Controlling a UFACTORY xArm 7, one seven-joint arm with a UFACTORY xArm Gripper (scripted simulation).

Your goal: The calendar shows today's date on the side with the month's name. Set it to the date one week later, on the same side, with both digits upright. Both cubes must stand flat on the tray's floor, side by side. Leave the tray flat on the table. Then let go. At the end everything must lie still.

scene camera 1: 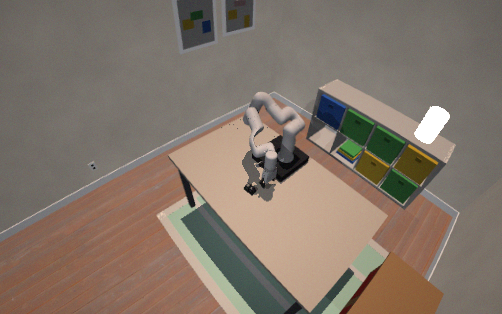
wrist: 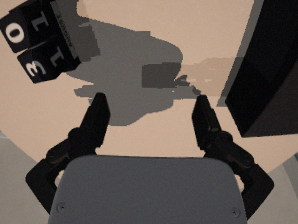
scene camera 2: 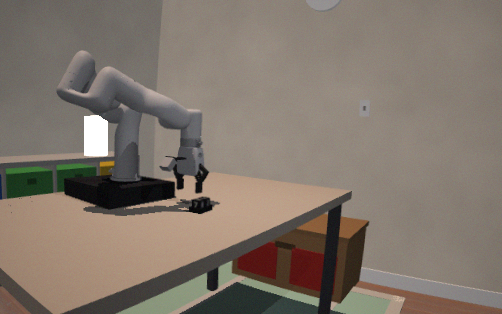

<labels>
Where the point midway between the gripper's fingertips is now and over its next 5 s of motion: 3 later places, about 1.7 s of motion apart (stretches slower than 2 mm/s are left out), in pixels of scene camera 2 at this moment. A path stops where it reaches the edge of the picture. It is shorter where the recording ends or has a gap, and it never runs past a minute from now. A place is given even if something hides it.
My gripper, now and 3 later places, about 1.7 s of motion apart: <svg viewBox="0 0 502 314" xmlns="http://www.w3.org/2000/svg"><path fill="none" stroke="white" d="M189 191L206 189L228 196L229 193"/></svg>
</labels>
